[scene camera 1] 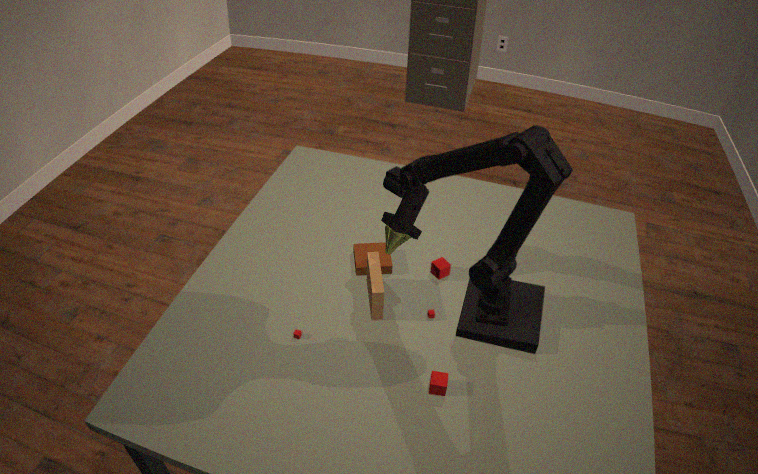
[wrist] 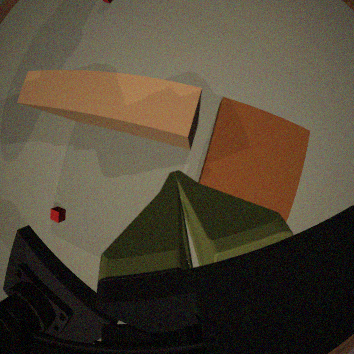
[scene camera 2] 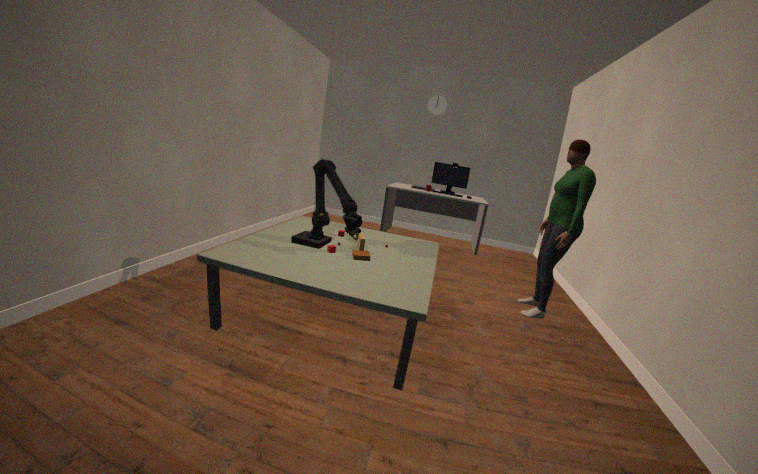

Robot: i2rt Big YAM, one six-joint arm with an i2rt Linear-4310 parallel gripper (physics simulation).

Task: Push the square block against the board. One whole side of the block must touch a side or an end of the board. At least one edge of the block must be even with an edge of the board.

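Seen in the pictures: gripper, between the fingertips: [scene camera 1: 387, 253] [wrist: 176, 179] [scene camera 2: 356, 239]; arm's base, origin of its link: [scene camera 1: 493, 307] [wrist: 41, 297] [scene camera 2: 316, 237].
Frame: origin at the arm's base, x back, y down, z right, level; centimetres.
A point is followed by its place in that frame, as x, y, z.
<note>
The square block [scene camera 1: 363, 251] {-39.0, 0.5, 13.8} [scene camera 2: 361, 255] {-37.1, 0.5, 17.7} [wrist: 255, 155] {-36.3, 0.5, 12.5} is orange-brown and lies flat. The board [scene camera 1: 375, 272] {-32.2, -6.8, -1.5} [scene camera 2: 361, 242] {-33.9, -4.4, 6.5} [wrist: 115, 97] {-32.9, -6.8, 1.6} is light wood and stands on its long narrow edge. One end faces a side of the block; the wrist view shows a narrow gap between them, and they look slightly angled to each other. My gripper [scene camera 1: 388, 252] {-30.7, -5.9, 7.5} [scene camera 2: 356, 238] {-30.7, -5.9, 7.5} [wrist: 176, 179] {-30.7, -5.9, 7.5} is shut and empty, pointing down. Its tips are close to the block's robot-side corner near the gap, and the fingers hide that corner in the wrist view. Whether they touch the block I cannot tell.
A large red cube [scene camera 1: 440, 268] {-16.0, -0.4, 11.2} [scene camera 2: 331, 248] {-16.6, 0.4, 15.8} lies between the block and the arm's base [scene camera 1: 519, 313] {7.2, -0.3, -0.9}. A small red cube [scene camera 1: 430, 314] {-16.2, 2.2, -4.4} [wrist: 58, 214] {-16.7, 2.1, -3.1} lies on the board's robot side, another [scene camera 1: 297, 334] {-48.1, 2.0, -19.8} beyond its far side. A second large red cube [scene camera 1: 438, 383] {-11.0, -0.4, -27.8} lies farther off.
</note>
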